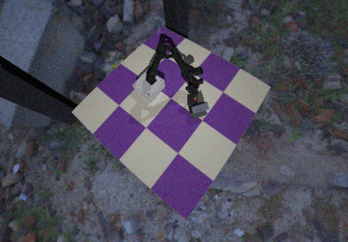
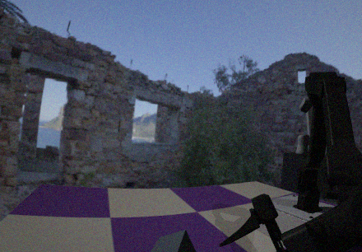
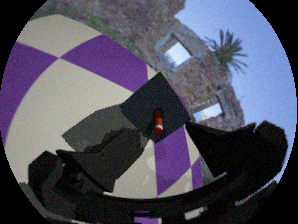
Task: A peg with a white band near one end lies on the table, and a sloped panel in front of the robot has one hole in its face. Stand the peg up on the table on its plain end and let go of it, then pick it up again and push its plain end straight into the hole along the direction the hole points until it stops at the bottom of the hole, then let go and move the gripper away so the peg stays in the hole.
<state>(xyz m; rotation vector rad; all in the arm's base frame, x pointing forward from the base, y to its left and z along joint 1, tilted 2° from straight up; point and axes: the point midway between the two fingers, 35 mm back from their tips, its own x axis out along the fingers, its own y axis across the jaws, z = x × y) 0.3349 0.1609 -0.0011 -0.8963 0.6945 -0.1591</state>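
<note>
Now: gripper tip 2 cm to the left of the red peg, 2 cm short of it and 1 cm above it. The rest, counted from my gripper tip: sloped grey panel 7 cm ahead, 4 cm to the right, 3 cm below.
</note>
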